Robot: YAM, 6 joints.
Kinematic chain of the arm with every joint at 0, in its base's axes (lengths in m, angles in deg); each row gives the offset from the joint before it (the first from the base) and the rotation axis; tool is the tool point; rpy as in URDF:
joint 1: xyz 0 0 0.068 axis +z
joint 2: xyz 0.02 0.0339 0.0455 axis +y
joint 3: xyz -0.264 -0.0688 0 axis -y
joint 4: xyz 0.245 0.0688 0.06 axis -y
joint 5: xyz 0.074 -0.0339 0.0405 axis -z
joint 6: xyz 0.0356 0 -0.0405 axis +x
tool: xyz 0 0 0 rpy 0 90 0
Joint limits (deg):
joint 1: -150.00..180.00
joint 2: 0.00..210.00
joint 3: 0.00..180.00
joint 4: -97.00..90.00
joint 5: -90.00..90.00
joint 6: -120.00..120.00
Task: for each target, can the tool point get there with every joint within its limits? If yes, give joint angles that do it. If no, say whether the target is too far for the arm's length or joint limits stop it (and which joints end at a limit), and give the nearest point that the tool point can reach.
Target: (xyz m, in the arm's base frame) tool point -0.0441 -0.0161 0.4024
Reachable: yes | joints -113.94 20.85 53.18 -23.45 71.28 -55.28
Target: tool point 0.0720 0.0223 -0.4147
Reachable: no: joint limits stop it (at a limit: joint 2) | nearest point 0.0990 0.0307 -0.3500 | short by 0.071 m
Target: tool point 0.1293 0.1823 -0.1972
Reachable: yes | joints 47.63 174.31 53.36 39.07 -50.11 57.64
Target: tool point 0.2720 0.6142 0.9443
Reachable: no: too far | nearest point 0.1645 0.3715 0.6059 | short by 0.430 m
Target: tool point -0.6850 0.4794 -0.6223
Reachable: no: too far | nearest point -0.4104 0.2872 -0.2778 | short by 0.481 m
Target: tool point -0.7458 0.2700 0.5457
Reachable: no: too far | nearest point -0.5325 0.1928 0.4189 | short by 0.260 m
